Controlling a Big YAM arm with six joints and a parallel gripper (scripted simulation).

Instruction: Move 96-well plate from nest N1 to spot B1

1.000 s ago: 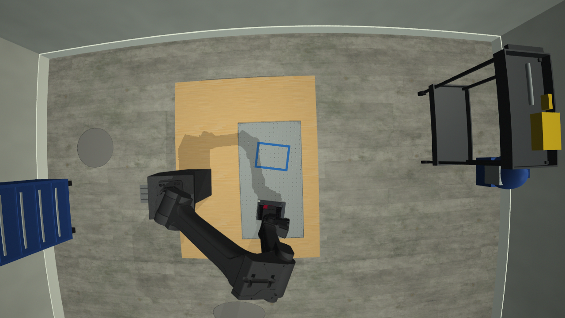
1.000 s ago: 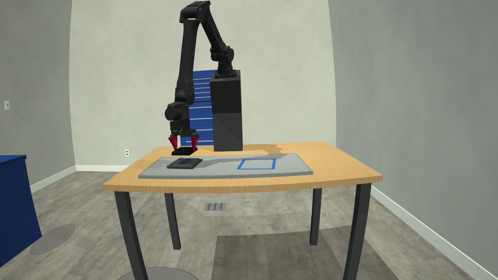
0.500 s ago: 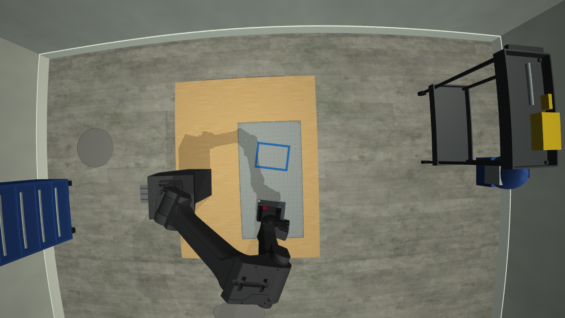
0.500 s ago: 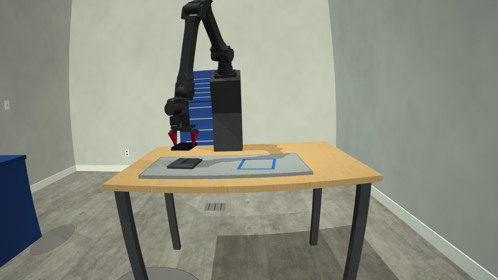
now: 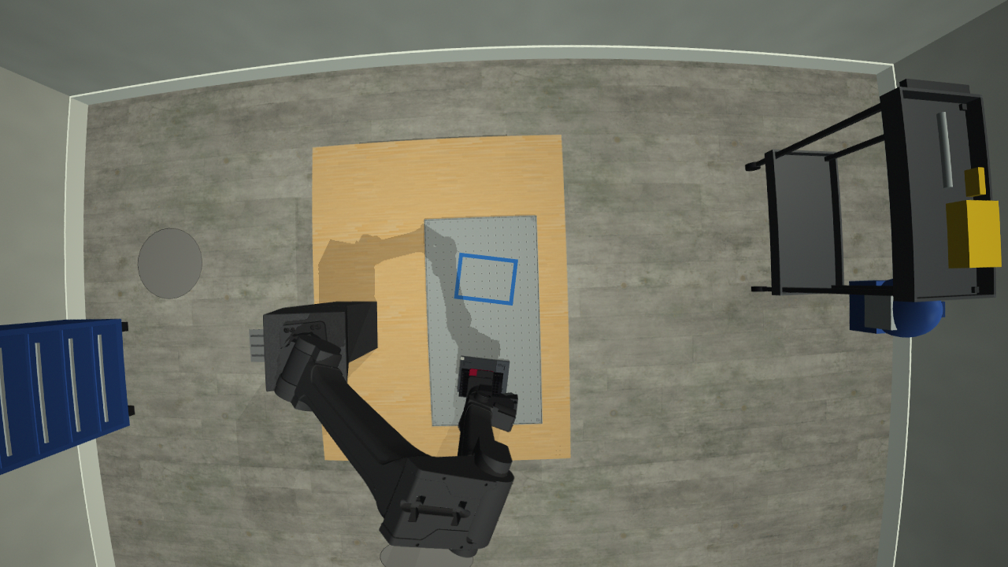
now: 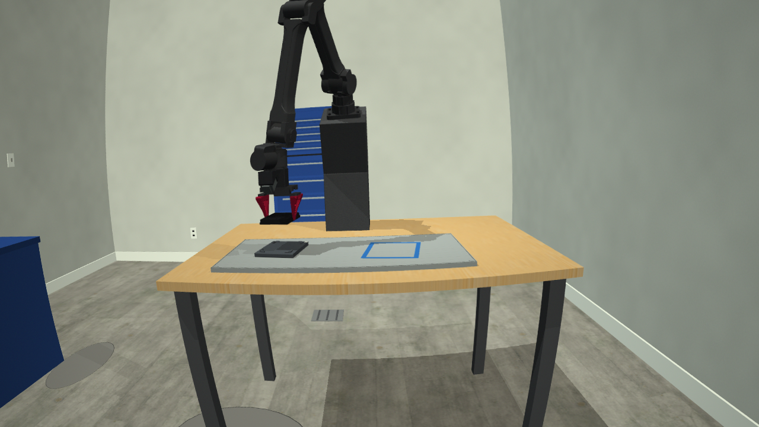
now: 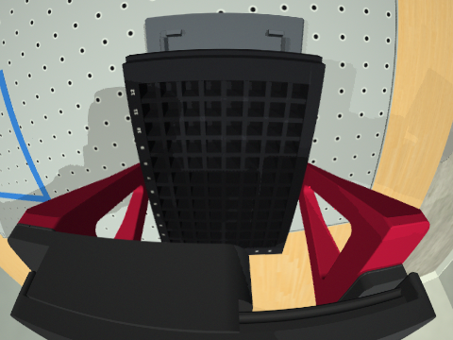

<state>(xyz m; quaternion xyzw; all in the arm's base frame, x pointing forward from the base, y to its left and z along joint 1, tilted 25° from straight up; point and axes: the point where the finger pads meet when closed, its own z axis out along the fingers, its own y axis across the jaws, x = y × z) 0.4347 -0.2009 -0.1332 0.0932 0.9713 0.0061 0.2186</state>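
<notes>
My gripper is now right at the black 96-well plate. The rest, counted from my hand: dark plate nest 9 cm below.
</notes>
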